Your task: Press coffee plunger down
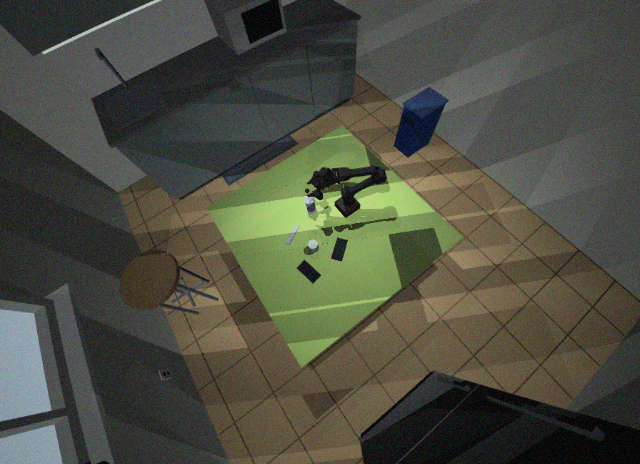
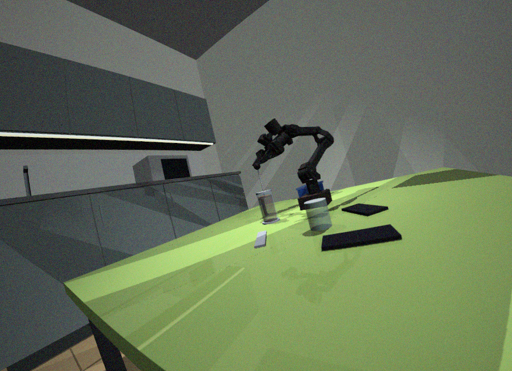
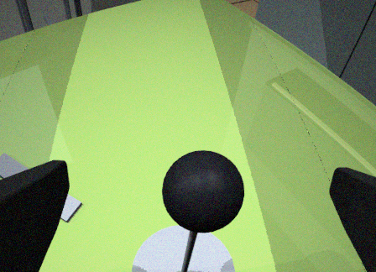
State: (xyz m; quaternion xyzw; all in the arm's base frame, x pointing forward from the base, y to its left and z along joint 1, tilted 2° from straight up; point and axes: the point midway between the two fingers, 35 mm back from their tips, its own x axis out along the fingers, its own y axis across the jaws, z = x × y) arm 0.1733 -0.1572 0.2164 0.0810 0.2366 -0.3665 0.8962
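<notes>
My gripper tip is 14 cm above the coffee press, 1 cm to the left of it and 1 cm past it.
</notes>
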